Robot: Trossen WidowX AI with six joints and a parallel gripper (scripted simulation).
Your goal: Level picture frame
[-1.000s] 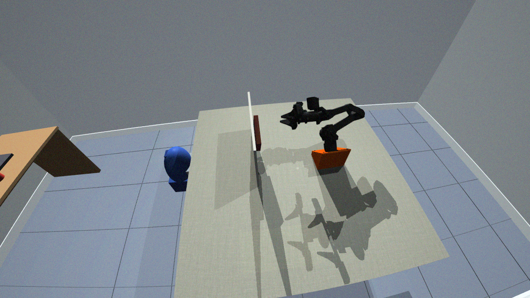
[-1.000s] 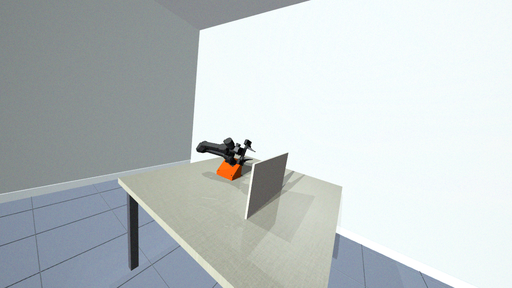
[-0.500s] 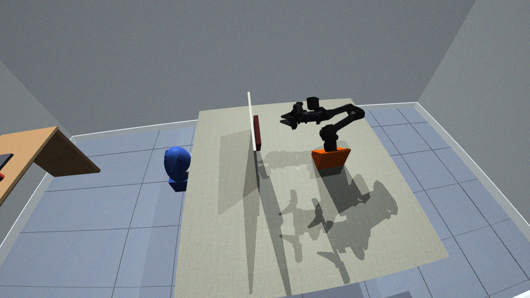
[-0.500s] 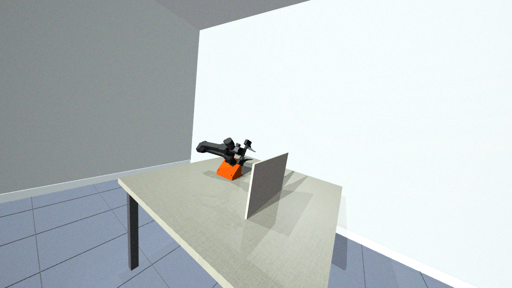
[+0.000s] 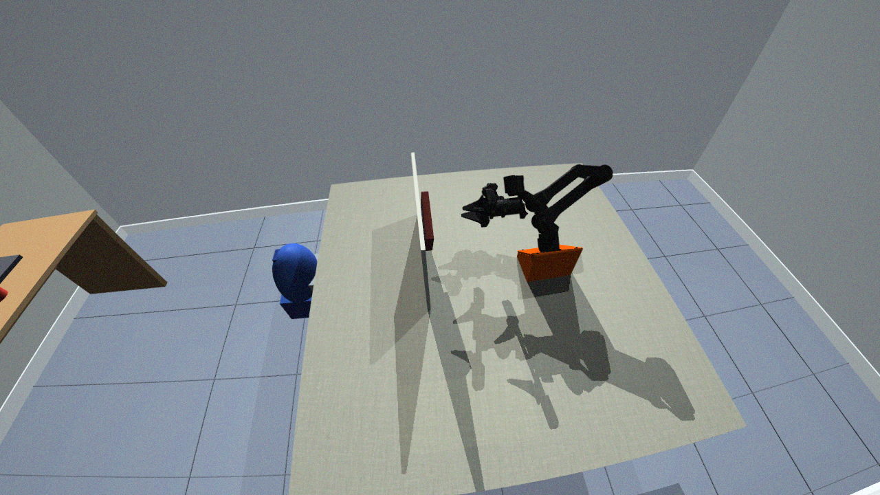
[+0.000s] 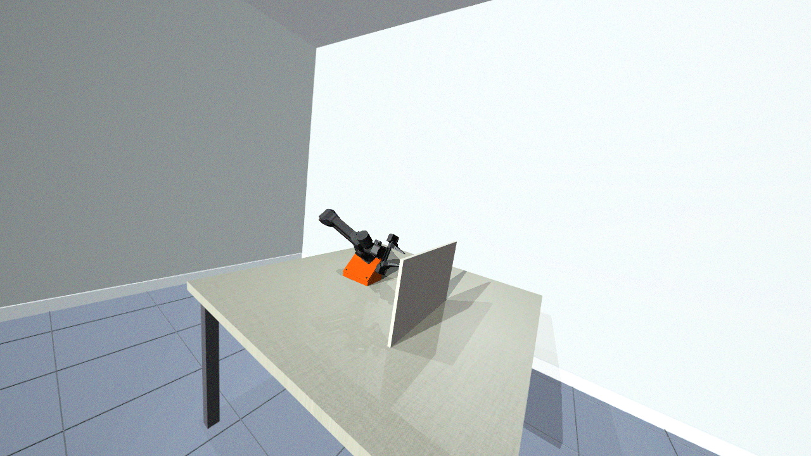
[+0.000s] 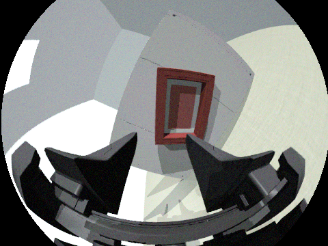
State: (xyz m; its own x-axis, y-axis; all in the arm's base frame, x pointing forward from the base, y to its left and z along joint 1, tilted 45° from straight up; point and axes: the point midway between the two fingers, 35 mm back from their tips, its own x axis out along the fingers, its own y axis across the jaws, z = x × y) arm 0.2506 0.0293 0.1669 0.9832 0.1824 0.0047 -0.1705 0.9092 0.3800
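Now: the dark red picture frame 13 cm ahead of my gripper tip, 5 cm below it and 1 cm to the right of it. The rest, counted from my gripper tip: white wall panel (14 cm ahead, 6 cm below, 1 cm to the left).
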